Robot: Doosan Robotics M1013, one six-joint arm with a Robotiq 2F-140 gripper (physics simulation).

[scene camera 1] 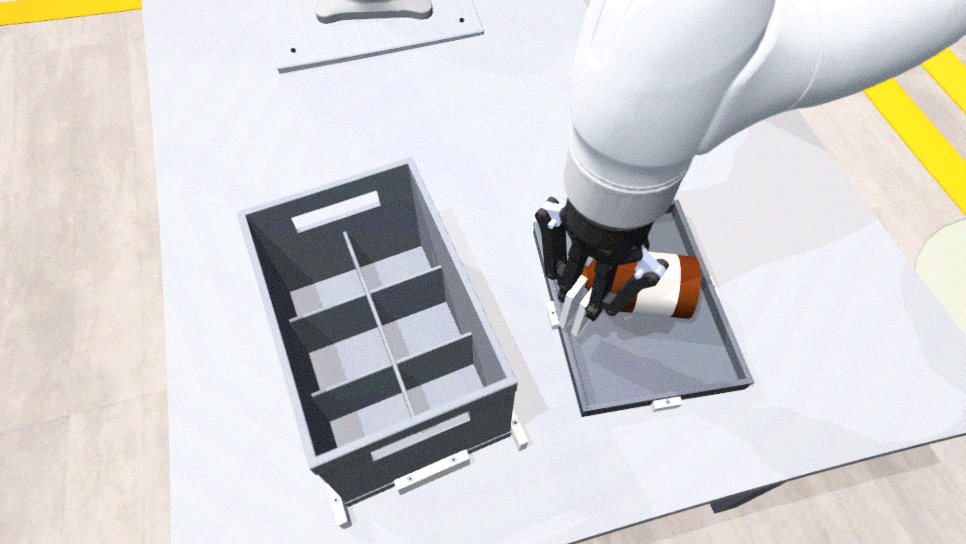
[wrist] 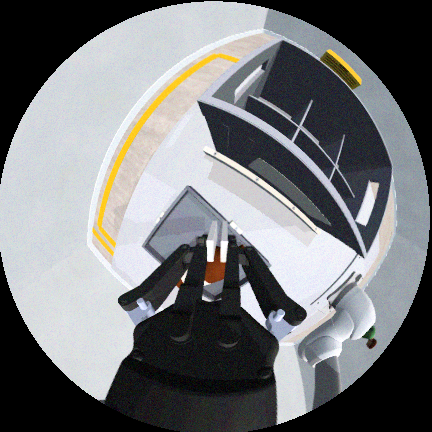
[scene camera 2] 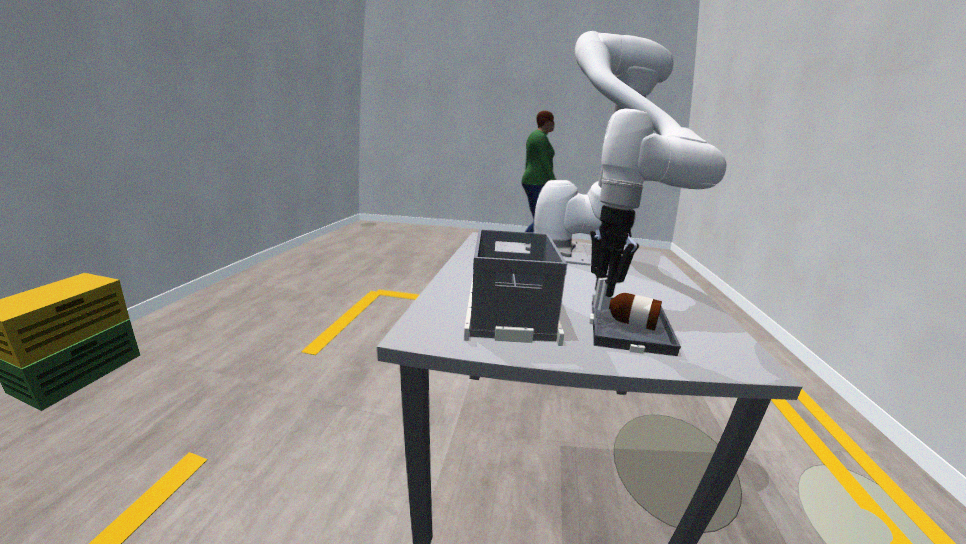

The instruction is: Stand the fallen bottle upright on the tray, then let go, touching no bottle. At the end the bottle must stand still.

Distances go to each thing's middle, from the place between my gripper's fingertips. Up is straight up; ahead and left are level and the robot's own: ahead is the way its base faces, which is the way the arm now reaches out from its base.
I see my gripper 5 cm past the brown bottle (scene camera 1: 676, 295), 8 cm to the right of it and 1 cm above it.
